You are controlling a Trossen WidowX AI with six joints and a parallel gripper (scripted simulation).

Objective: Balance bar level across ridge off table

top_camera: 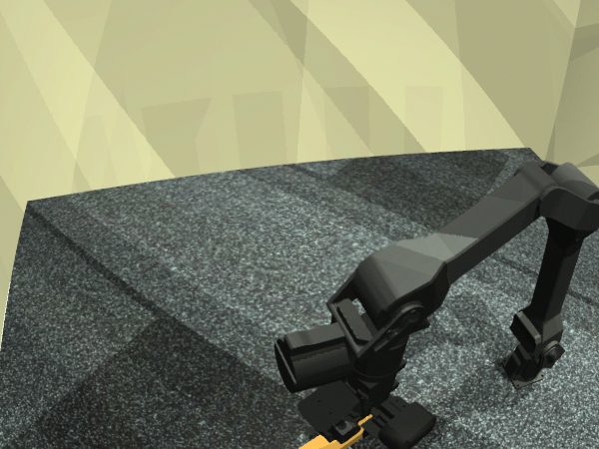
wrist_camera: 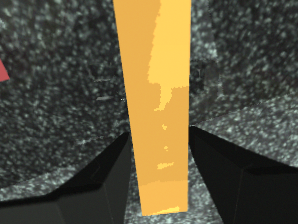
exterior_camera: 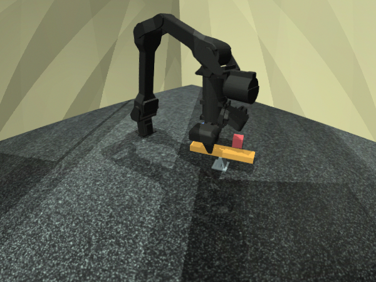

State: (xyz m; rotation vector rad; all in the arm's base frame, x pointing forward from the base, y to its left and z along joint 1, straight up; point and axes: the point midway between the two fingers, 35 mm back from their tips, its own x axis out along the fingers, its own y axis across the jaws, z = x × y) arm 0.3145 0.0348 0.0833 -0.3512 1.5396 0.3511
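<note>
My gripper tip is now 30 mm short of the orange bar and 10 mm to the right of it. Round my gripper tip: blue block 160 mm behind, 160 mm to the left, 40 mm below; red cube 10 mm behind, 140 mm to the left, 30 mm below.
</note>
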